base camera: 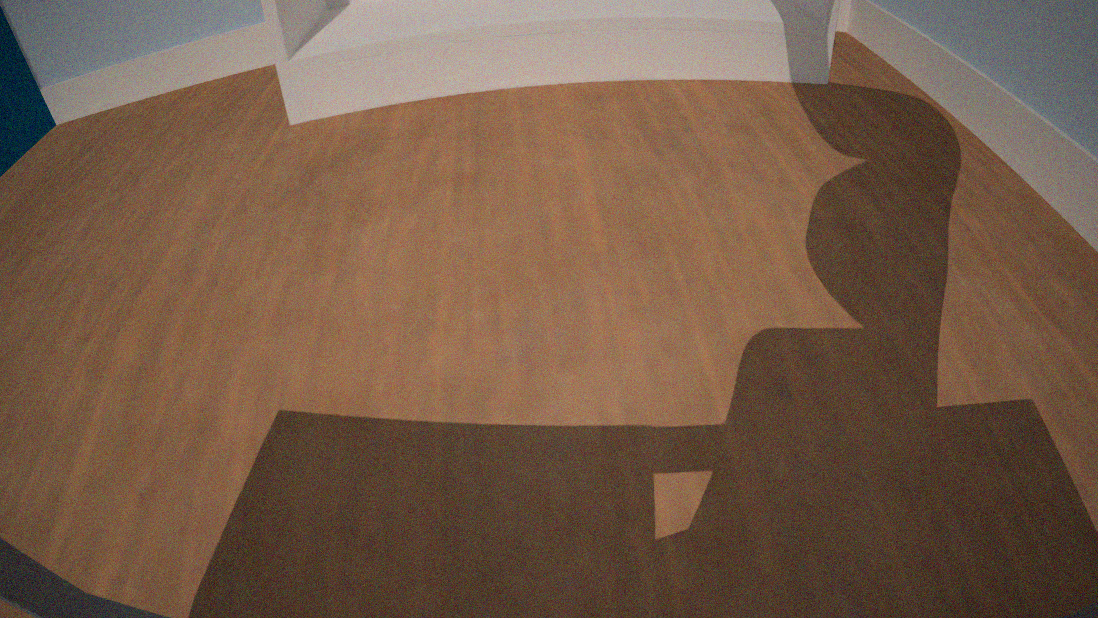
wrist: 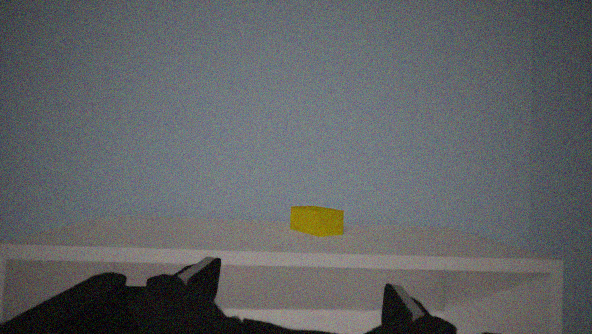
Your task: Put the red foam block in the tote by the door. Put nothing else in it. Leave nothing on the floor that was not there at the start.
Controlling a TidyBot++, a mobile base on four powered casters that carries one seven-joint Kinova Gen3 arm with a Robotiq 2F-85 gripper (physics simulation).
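Frame: origin at the arm's base, x ahead, y left, z up, level; metres.
Seen in the pictures: gripper, between the fingertips: (wrist: 299, 289).
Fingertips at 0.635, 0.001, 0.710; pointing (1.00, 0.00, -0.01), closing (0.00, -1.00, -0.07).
A point is followed by its place in that frame, as x, y, z.
My gripper (wrist: 299, 289) {0.635, 0.001, 0.710} is open, with its two dark fingertips wide apart at the bottom of the wrist view and nothing between them. It is in front of a white shelf unit, below the level of its top board in the view. The red foam block and the tote do not show in either view.
A yellow block (wrist: 317, 221) {1.016, -0.010, 0.690} sits on the top board of the white shelf unit (wrist: 280, 257) {0.888, 0.040, 0.656} (base camera: 537, 57) {0.885, 0.057, -0.352}, right of the middle. In the base view the unit's base stands on the wooden floor against the far wall. A dark teal surface (base camera: 16, 99) {0.974, 1.148, -0.293} is at the far left. Walls with white skirting run on both sides.
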